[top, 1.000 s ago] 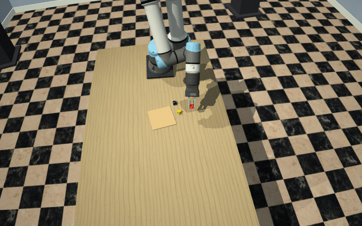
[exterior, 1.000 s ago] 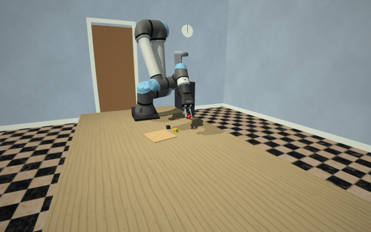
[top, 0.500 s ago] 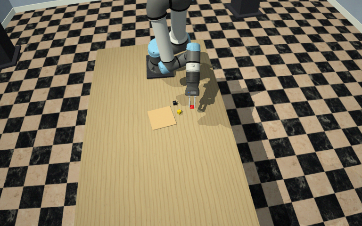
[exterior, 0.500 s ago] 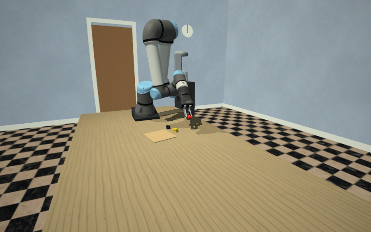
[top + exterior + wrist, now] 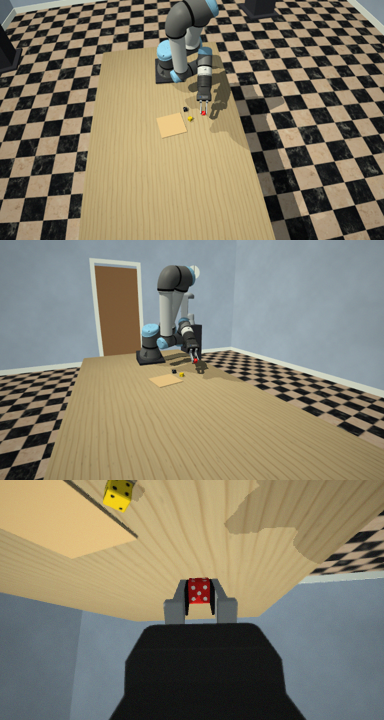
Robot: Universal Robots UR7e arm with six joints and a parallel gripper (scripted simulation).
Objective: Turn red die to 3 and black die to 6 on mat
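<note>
Now: hand 40 mm past the yellow die, 60 mm to the left of it and 90 mm above it. Round my hand: black die (120 mm behind, 70 mm to the right, 90 mm below); then red die (10 mm ahead, 10 mm below); then tan mat (40 mm behind, 170 mm to the right, 100 mm below).
</note>
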